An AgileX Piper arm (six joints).
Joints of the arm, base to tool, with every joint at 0 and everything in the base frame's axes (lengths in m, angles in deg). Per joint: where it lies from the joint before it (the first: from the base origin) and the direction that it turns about. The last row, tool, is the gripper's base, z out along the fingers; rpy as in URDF.
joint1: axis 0 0 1 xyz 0.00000 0.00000 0.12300
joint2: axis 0 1 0 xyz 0.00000 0.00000 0.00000
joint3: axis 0 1 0 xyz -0.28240 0.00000 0.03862
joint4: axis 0.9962 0 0.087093 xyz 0.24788 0.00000 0.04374
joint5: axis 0 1 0 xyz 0.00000 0.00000 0.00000
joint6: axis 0.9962 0 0.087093 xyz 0.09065 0.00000 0.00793
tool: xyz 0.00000 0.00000 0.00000 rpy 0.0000 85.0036 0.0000
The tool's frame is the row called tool.
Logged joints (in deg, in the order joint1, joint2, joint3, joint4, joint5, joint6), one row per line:
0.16, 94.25, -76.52, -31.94, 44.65, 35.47
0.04, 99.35, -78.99, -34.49, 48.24, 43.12
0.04, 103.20, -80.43, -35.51, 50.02, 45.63
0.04, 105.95, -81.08, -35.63, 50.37, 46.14
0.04, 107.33, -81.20, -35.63, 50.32, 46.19
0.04, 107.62, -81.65, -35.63, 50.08, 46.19
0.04, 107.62, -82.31, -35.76, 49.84, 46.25
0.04, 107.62, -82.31, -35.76, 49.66, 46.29
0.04, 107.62, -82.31, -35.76, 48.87, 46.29
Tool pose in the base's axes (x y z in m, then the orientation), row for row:
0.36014, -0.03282, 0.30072, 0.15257, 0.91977, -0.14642, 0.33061
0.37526, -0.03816, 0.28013, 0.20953, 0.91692, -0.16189, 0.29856
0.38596, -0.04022, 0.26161, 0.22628, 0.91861, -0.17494, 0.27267
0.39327, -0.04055, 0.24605, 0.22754, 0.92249, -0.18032, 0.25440
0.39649, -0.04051, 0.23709, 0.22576, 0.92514, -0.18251, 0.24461
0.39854, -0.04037, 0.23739, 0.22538, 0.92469, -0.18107, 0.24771
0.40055, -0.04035, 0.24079, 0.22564, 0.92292, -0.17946, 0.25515
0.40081, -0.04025, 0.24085, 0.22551, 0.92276, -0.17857, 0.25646
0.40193, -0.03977, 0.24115, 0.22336, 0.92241, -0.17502, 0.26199
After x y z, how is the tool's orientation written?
As a quaternion, x y z w.
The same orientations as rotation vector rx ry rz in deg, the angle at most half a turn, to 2 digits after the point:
22.86, 137.79, -21.94
31.89, 139.56, -24.64
34.89, 141.65, -26.98
35.42, 143.58, -28.07
35.32, 144.72, -28.55
35.20, 144.42, -28.28
35.11, 143.59, -27.92
35.06, 143.47, -27.76
34.63, 143.01, -27.13

